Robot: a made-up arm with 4 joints.
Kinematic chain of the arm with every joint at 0, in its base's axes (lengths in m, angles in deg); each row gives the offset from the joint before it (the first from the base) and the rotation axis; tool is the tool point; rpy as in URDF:
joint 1: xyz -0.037 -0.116 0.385 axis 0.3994 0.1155 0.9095
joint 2: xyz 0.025 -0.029 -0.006 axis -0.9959 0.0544 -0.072
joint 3: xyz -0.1 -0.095 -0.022 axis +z
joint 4: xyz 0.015 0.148 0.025 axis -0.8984 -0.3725 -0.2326
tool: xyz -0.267 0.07 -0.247 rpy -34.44 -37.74 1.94
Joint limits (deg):
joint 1: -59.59..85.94
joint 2: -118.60..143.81
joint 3: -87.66..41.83
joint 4: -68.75..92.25
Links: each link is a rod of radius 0.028 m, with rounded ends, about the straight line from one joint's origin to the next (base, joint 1, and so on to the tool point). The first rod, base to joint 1, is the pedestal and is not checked.
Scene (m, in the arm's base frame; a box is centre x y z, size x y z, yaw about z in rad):
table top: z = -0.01
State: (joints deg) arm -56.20 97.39 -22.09 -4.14
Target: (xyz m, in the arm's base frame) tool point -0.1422 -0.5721 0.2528
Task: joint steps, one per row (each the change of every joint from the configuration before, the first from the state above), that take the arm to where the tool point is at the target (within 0.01 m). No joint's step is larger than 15 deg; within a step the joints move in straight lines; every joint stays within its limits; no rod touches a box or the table.
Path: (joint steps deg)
1: 13.67 -3.24 7.19 1.10
2: 13.67 -3.23 7.19 1.10
3: 13.68 -3.24 7.20 1.10
4: 13.67 -3.24 7.19 1.10
5: 13.67 -3.23 7.19 1.10
6: 13.67 -3.24 7.19 1.10
7: 13.68 -3.24 7.20 1.10
8: 13.67 -3.23 7.19 1.10

